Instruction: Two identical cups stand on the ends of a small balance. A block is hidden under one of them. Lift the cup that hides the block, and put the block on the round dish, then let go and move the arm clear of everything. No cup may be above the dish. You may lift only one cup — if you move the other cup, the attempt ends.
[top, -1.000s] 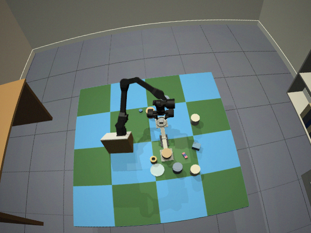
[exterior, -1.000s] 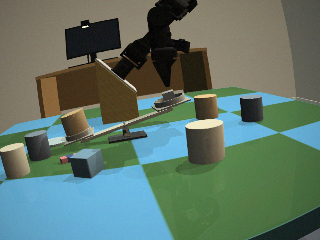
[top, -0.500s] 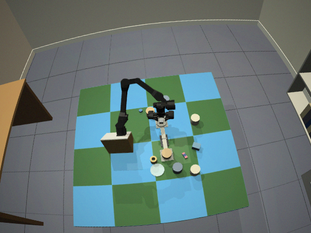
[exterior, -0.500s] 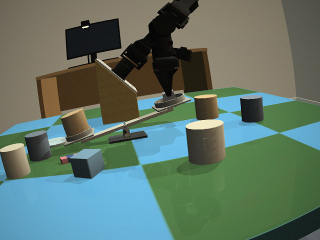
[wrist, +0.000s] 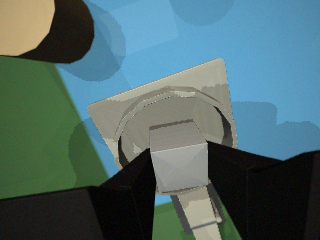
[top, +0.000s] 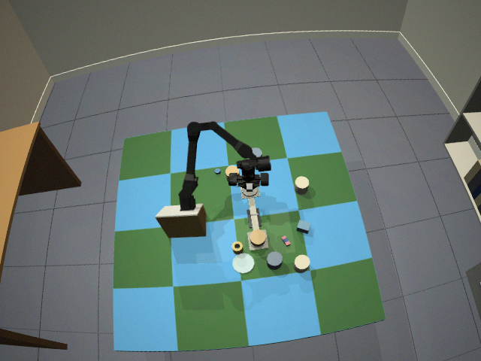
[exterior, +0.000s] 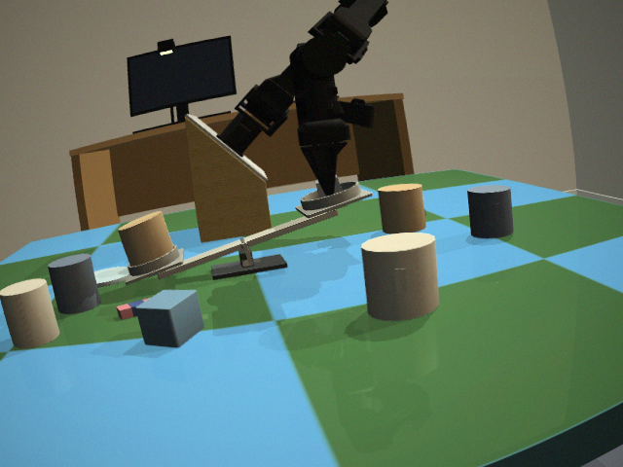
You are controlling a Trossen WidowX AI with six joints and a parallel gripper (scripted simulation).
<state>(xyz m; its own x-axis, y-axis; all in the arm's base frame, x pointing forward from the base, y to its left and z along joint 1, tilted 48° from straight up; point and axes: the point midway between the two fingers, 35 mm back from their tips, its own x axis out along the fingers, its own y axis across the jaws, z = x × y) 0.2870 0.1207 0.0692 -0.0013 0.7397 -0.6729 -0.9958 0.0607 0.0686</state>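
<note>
The pale round dish lies 50 mm behind my gripper tip, 360 mm to the right of it and 80 mm below it. From my gripper tip the other things lie so: grey block (10 mm above); then blue disc (170 mm behind, 170 mm to the left, 80 mm below); then pink-and-blue piece (150 mm ahead, 260 mm to the right, 80 mm below).
</note>
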